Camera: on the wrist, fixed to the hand. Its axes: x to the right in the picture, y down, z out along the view.
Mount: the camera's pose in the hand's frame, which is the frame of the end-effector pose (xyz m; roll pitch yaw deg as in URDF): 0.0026 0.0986 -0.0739 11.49 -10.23 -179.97
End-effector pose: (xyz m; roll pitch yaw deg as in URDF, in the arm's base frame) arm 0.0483 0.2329 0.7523 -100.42 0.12 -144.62
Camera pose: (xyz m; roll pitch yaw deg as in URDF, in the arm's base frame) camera -0.0061 0.3053 0.6687 111.77 1.69 25.31
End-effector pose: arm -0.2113 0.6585 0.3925 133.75 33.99 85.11
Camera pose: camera -0.1905 0.7275 0.4925 -126.42 -26.62 -86.66
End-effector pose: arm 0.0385 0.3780 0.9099 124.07 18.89 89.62
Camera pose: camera 0.0328 0.4203 1.0255 -114.96 -12.95 -81.71
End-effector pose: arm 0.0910 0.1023 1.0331 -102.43 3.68 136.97
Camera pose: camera 0.1566 0.1688 0.9527 114.37 -1.46 -53.03
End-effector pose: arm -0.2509 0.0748 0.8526 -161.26 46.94 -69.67
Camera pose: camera -0.3504 0.0062 0.8769 175.54 -37.18 106.19
